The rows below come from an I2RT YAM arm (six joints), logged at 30 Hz.
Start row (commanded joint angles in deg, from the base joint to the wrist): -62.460, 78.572, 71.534, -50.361, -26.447, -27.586
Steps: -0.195, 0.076, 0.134, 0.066, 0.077, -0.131; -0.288, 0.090, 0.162, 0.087, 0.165, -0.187; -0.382, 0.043, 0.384, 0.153, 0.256, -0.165; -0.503, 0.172, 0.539, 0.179, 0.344, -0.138; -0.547, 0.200, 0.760, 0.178, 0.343, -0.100; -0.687, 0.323, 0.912, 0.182, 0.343, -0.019; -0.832, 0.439, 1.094, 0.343, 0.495, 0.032; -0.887, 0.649, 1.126, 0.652, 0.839, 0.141; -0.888, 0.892, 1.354, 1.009, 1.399, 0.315; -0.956, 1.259, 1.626, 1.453, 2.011, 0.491; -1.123, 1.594, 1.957, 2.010, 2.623, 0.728; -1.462, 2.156, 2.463, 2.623, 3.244, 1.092; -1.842, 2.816, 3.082, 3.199, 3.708, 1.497; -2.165, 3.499, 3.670, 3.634, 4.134, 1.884; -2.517, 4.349, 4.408, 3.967, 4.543, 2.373; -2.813, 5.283, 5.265, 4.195, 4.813, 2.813; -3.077, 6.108, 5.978, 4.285, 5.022, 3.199; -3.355, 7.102, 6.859, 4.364, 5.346, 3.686; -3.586, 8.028, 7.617, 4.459, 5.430, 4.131; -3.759, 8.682, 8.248, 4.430, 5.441, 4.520; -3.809, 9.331, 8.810, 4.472, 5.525, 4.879; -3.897, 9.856, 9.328, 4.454, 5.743, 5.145
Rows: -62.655, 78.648, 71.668, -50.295, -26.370, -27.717; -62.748, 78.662, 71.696, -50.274, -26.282, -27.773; -62.842, 78.615, 71.918, -50.208, -26.191, -27.751; -62.963, 78.744, 72.073, -50.182, -26.103, -27.724; -63.007, 78.772, 72.294, -50.183, -26.104, -27.686; -63.147, 78.895, 72.446, -50.179, -26.104, -27.605; -63.292, 79.011, 72.628, -50.018, -25.952, -27.554; -63.347, 79.221, 72.660, -49.709, -25.608, -27.445; -63.348, 79.464, 72.888, -49.352, -25.048, -27.271; -63.416, 79.831, 73.160, -48.908, -24.436, -27.095; -63.583, 80.166, 73.491, -48.351, -23.824, -26.858; -63.922, 80.728, 73.997, -47.738, -23.203, -26.494; -64.302, 81.388, 74.616, -47.162, -22.739, -26.089; -64.625, 82.071, 75.204, -46.727, -22.313, -25.702; -64.977, 82.921, 75.942, -46.394, -21.904, -25.213; -65.273, 83.855, 76.799, -46.166, -21.634, -24.773; -65.537, 84.680, 77.512, -46.076, -21.425, -24.387; -65.815, 85.674, 78.393, -45.997, -21.101, -23.900; -66.046, 86.600, 79.151, -45.902, -21.017, -23.455; -66.219, 87.254, 79.782, -45.931, -21.006, -23.066; -66.269, 87.903, 80.344, -45.889, -20.922, -22.707; -66.357, 88.428, 80.862, -45.907, -20.704, -22.441
